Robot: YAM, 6 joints.
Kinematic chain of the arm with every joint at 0, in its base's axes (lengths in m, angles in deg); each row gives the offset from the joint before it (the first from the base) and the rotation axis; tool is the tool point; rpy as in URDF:
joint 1: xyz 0 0 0.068 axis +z
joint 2: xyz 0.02 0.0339 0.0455 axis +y
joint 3: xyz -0.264 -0.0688 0 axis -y
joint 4: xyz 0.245 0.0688 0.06 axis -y
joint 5: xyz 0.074 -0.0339 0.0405 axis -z
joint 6: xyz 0.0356 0 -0.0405 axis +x
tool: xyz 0 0 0 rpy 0 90 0
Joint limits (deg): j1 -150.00..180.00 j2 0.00..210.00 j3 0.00..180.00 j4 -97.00..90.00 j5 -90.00..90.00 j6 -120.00..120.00
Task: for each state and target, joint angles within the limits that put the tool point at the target. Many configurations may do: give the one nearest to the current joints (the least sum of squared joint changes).
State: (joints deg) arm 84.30 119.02 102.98 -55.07 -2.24 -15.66
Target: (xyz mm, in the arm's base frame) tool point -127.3 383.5 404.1
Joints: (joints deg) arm 107.98 105.48 116.50 -50.45 -4.37 -15.66
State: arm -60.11 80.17 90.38 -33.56 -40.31 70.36
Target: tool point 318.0 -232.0 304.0
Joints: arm -39.48 100.55 87.14 -30.87 -40.44 70.36
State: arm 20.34 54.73 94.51 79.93 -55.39 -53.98
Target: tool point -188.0 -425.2 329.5
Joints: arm 69.65 6.25 113.66 90.00 -53.02 -53.98
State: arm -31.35 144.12 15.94 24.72 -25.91 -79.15
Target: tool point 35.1 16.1 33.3
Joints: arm -30.16 118.61 0.00 -12.52 -62.43 -79.15
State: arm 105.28 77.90 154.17 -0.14 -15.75 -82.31
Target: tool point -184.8 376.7 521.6
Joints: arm 114.72 108.14 127.67 -9.54 -16.82 -82.31
